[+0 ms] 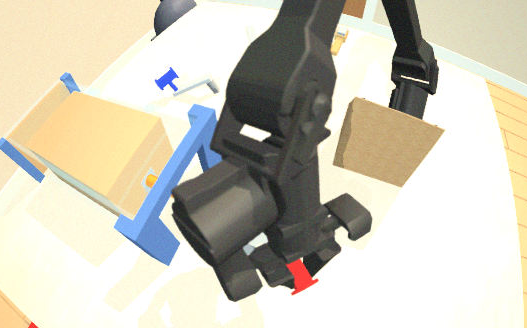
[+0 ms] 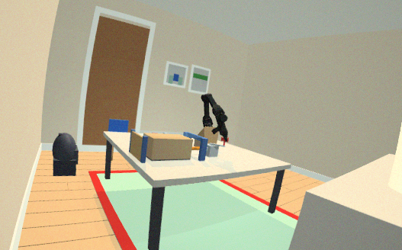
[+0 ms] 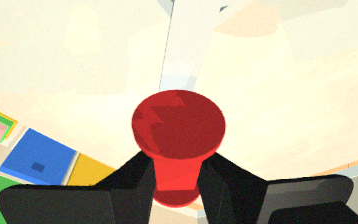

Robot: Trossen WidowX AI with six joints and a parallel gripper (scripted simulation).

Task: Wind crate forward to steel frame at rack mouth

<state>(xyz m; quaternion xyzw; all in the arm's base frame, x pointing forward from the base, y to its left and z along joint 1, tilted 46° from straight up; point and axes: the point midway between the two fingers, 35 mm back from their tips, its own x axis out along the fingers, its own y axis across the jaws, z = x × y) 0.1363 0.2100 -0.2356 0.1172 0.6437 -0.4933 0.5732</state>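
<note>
The winch handle lies 3 cm ahead of my gripper tip, 4 cm to the right of it and 3 cm below it. Also, from my gripper tip: grey winch (5 cm ahead, 10 cm to the right, 10 cm below); then blue steel frame (23 cm ahead, 10 cm to the right, 3 cm below); then red spool-shaped grip (1 cm ahead, 1 cm to the right).
</note>
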